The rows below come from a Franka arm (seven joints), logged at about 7 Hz.
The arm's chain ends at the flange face. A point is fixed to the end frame.
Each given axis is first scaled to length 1.
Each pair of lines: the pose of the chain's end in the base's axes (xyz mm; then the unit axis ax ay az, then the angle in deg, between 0 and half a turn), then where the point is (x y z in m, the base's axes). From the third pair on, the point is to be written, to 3 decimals.
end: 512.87 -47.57 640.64 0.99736 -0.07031 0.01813 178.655
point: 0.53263 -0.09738 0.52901
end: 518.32 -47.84 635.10 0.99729 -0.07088 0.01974 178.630
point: 0.53839 -0.09775 0.52357
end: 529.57 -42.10 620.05 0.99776 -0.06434 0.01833 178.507
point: 0.550 -0.092 0.509
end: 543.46 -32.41 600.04 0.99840 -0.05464 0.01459 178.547
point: 0.564 -0.082 0.488
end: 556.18 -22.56 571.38 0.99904 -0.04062 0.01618 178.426
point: 0.578 -0.072 0.460
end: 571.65 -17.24 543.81 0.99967 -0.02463 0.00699 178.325
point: 0.593 -0.066 0.432
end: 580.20 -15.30 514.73 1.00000 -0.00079 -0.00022 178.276
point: 0.602 -0.063 0.403
